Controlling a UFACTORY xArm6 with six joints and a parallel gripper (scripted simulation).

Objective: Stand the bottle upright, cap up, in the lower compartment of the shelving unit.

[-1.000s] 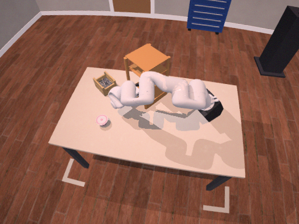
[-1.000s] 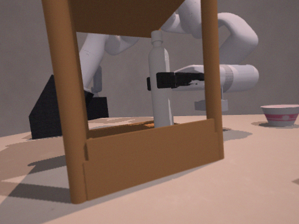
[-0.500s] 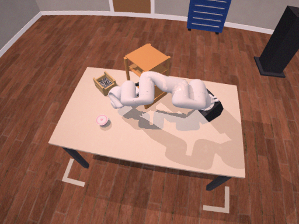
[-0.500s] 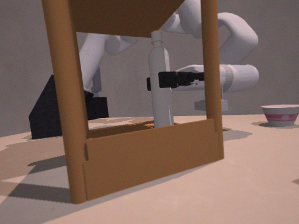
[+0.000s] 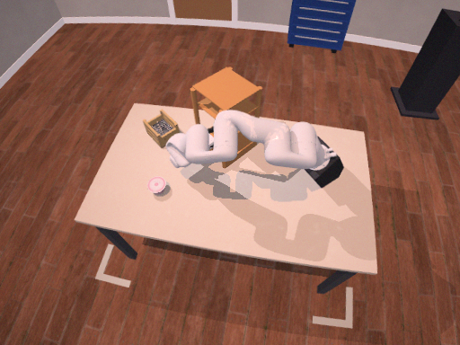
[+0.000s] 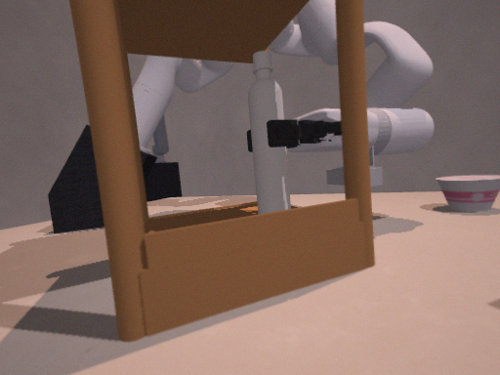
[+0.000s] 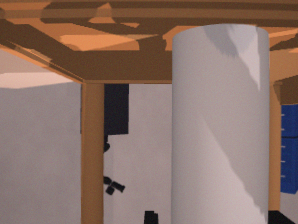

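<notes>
Now: hand 50 mm to the left of the shelving unit, 50 mm below it and 40 mm past it. Also, from my hand: small wooden crate (340 mm ahead, 110 mm below, 90 mm to the right); pink-striped bowl (280 mm to the left, 280 mm ahead, 120 mm below).
</notes>
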